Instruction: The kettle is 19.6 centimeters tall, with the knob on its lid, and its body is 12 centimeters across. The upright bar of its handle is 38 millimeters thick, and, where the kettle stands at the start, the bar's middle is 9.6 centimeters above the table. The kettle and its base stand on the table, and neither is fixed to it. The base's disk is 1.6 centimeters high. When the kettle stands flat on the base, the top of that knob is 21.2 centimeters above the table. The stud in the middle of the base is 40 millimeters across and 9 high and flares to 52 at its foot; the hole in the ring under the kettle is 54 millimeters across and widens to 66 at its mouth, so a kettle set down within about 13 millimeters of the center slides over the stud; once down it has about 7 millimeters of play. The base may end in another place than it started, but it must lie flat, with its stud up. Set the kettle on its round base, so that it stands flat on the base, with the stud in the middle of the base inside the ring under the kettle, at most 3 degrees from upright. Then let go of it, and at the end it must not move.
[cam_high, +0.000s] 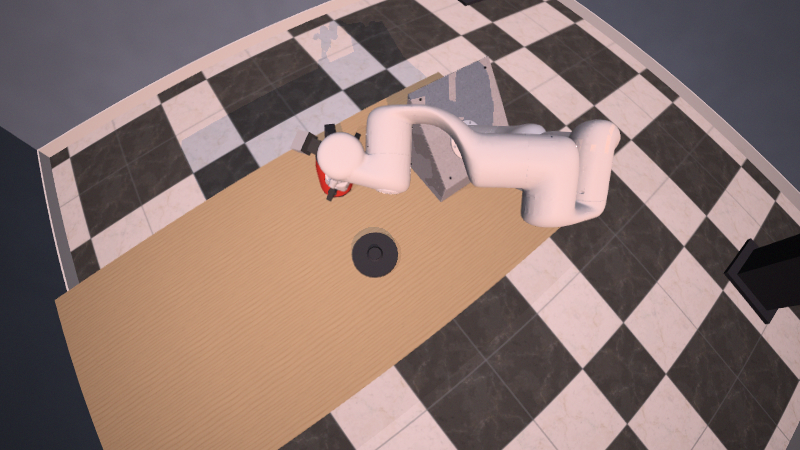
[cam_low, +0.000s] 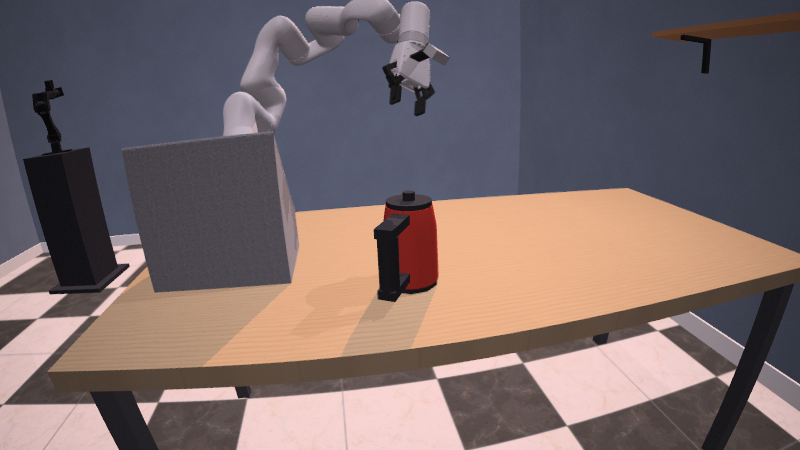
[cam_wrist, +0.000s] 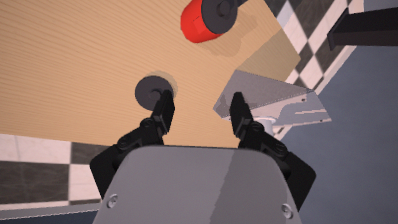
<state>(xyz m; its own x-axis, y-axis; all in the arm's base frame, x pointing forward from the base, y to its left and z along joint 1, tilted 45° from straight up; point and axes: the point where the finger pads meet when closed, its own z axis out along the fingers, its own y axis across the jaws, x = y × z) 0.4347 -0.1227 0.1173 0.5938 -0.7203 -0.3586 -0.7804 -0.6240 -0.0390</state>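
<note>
Now: hand 27 cm above the kettle, 21 cm to the left of it and 5 cm past it. The rest, counted from my hand: round black base: 35 cm below, 12 cm to the left.
</note>
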